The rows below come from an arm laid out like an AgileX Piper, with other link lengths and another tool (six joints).
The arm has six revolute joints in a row. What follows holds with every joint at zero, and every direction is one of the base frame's.
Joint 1 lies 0.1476 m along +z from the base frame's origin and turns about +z.
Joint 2 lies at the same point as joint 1 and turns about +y.
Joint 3 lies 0.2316 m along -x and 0.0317 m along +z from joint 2 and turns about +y.
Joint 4 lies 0.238 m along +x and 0.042 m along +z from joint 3 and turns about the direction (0.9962, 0, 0.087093).
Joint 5 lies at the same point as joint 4 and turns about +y.
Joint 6 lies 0.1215 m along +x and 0.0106 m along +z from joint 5 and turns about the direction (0.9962, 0, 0.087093).
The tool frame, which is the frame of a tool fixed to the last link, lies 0.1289 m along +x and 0.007 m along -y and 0.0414 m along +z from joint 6; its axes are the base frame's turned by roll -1.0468, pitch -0.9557 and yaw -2.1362 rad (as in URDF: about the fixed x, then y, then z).
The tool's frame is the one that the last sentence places.
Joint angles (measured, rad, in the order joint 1, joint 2, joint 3, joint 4, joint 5, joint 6), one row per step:
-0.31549 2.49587 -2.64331 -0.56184 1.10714 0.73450
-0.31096 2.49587 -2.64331 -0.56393 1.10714 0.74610
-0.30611 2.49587 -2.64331 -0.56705 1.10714 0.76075
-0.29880 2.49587 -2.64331 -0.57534 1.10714 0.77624
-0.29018 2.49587 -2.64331 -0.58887 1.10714 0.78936
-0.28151 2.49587 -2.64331 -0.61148 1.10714 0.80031
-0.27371 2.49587 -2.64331 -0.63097 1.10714 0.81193
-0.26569 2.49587 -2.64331 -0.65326 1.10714 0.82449
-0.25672 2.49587 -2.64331 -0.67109 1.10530 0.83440
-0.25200 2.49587 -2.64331 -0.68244 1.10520 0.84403
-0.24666 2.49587 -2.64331 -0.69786 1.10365 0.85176
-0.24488 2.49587 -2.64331 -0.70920 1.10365 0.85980
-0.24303 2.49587 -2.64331 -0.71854 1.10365 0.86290
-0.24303 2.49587 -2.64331 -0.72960 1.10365 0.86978
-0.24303 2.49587 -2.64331 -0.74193 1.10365 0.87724
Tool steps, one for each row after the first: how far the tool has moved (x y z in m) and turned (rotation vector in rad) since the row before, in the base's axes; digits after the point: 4 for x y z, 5 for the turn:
0.0009 0.0019 0.0002 0.00310 -0.00682 -0.00328
0.0009 0.0019 0.0003 0.00350 -0.00848 -0.00511
0.0012 0.0024 0.0010 -0.00091 -0.00756 -0.00434
0.0012 0.0023 0.0018 -0.00682 -0.00467 -0.00270
0.0006 0.0011 0.0031 -0.01629 -0.00098 -0.00331
0.0006 0.0011 0.0028 -0.01314 -0.00255 -0.00374
0.0004 0.0009 0.0032 -0.01541 -0.00272 -0.00461
0.0015 0.0022 0.0029 -0.01305 -0.00365 0.00016
0.0003 0.0008 0.0017 -0.00649 -0.00396 -0.00338
0.0006 0.0007 0.0026 -0.01166 -0.00280 -0.00166
-0.0005 -0.0007 0.0018 -0.00718 -0.00299 -0.00534
-0.0002 -0.0003 0.0015 -0.00746 -0.00001 -0.00203
-0.0010 -0.0016 0.0018 -0.00746 -0.00234 -0.00633
-0.0011 -0.0017 0.0020 -0.00843 -0.00252 -0.00689

